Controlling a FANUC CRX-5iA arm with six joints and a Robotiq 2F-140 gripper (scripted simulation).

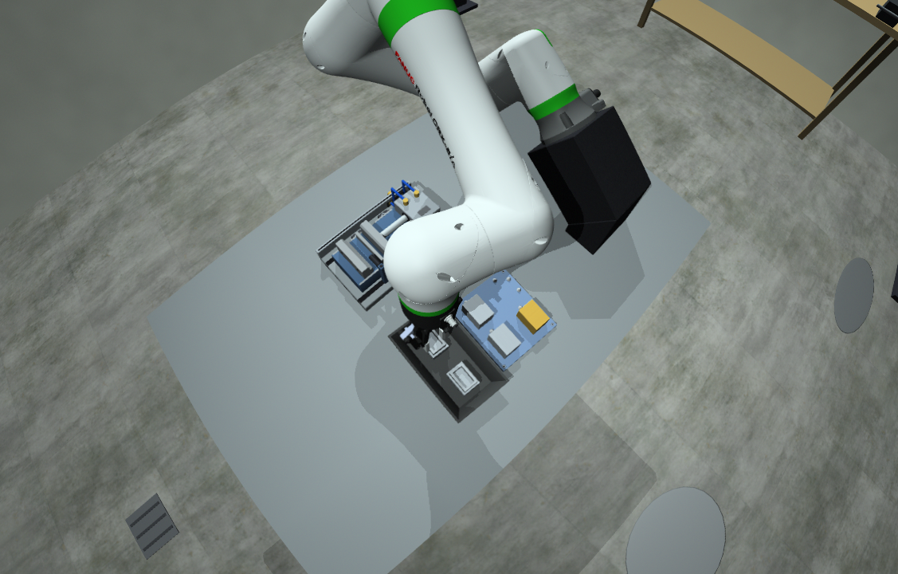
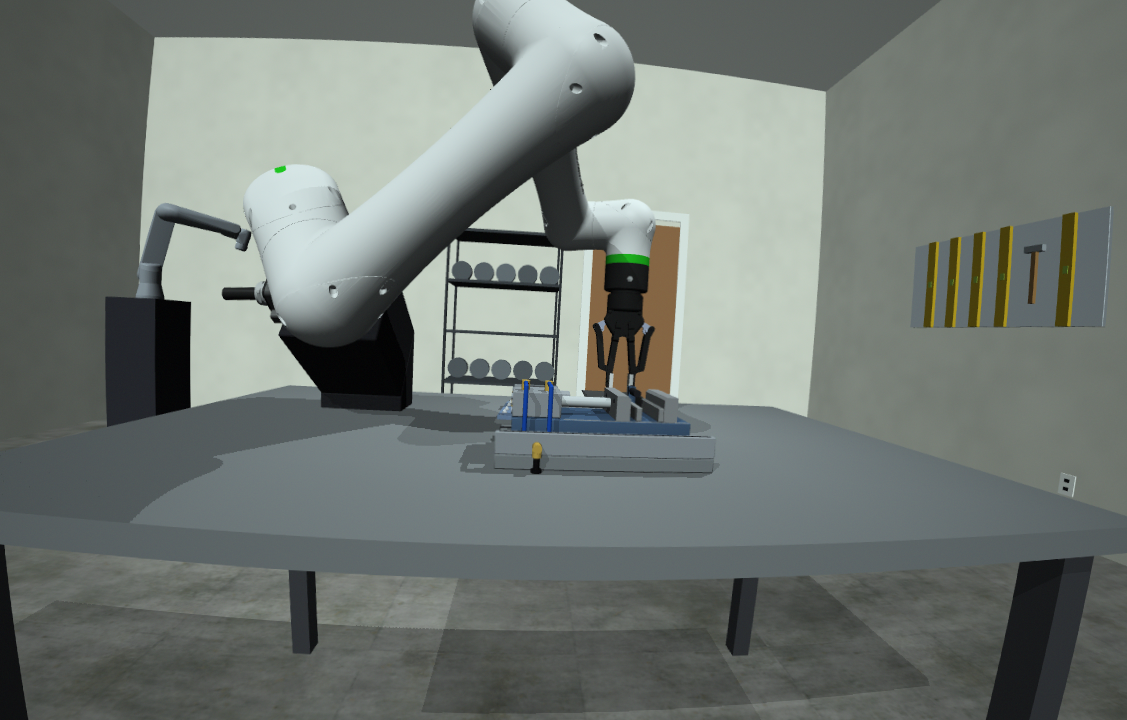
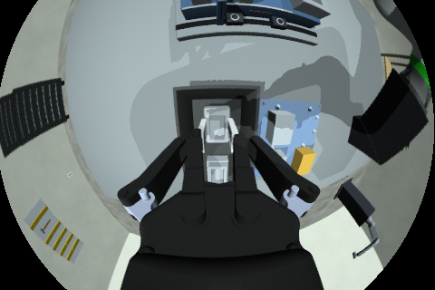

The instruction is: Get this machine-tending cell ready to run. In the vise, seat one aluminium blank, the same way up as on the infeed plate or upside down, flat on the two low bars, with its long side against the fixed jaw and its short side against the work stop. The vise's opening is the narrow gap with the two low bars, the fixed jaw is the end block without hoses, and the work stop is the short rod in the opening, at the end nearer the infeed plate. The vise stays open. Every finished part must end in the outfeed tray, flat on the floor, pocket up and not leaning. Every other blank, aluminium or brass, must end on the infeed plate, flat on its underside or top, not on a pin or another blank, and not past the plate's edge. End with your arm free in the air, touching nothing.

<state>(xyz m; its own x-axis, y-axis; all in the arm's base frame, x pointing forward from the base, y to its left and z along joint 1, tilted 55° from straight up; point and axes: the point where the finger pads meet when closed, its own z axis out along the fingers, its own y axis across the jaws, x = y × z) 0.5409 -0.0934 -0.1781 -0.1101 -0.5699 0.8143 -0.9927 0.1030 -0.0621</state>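
Now: the aluminium blank 11 cm to the left of my hand, 11 cm behind it and 4 cm below it. Round my hand: brass blank 20 cm behind, 12 cm to the left, 4 cm below; then vise 25 cm to the right, 10 cm behind, 3 cm below.
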